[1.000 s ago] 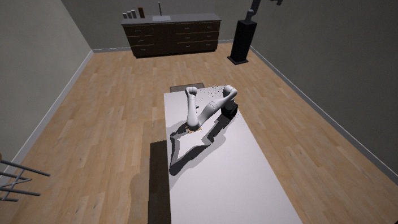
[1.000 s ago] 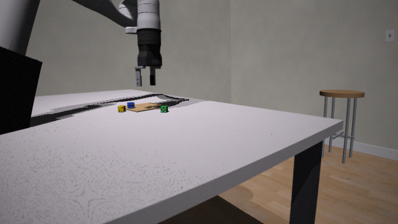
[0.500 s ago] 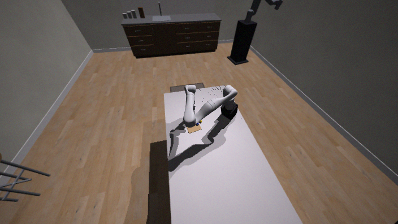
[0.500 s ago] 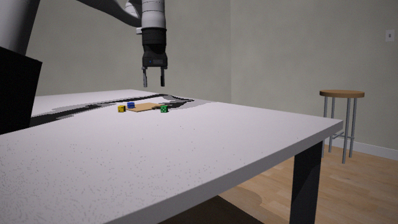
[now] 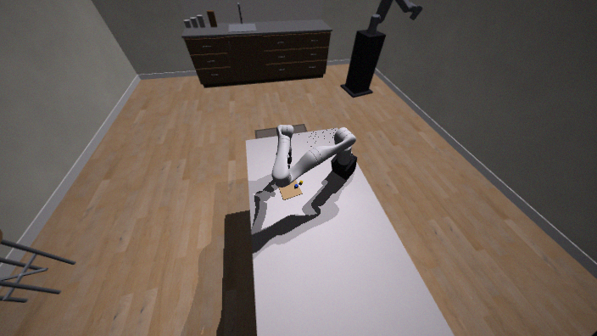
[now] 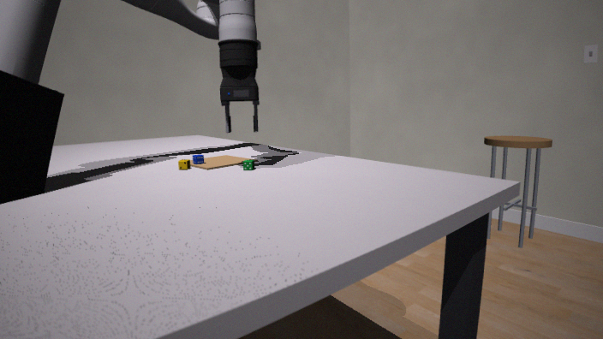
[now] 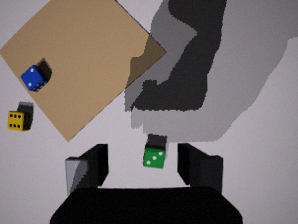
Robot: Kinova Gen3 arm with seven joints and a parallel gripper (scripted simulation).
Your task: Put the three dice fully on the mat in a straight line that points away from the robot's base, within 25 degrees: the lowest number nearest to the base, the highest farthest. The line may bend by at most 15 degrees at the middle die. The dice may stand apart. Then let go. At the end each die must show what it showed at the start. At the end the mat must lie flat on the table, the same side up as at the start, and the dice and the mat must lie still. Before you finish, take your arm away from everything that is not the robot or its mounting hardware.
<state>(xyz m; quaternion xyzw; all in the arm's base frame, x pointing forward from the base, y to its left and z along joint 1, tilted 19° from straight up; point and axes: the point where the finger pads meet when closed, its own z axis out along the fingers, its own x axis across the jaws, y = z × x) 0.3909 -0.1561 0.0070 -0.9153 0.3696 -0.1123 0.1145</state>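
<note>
My gripper is now 9 cm above the green die and 2 cm to the left of it. The rest, counted from my hand: tan mat 12 cm to the left, 10 cm below, 2 cm ahead; yellow die 11 cm to the left, 9 cm below, 8 cm behind; blue die 13 cm to the left, 8 cm below, 4 cm behind.
</note>
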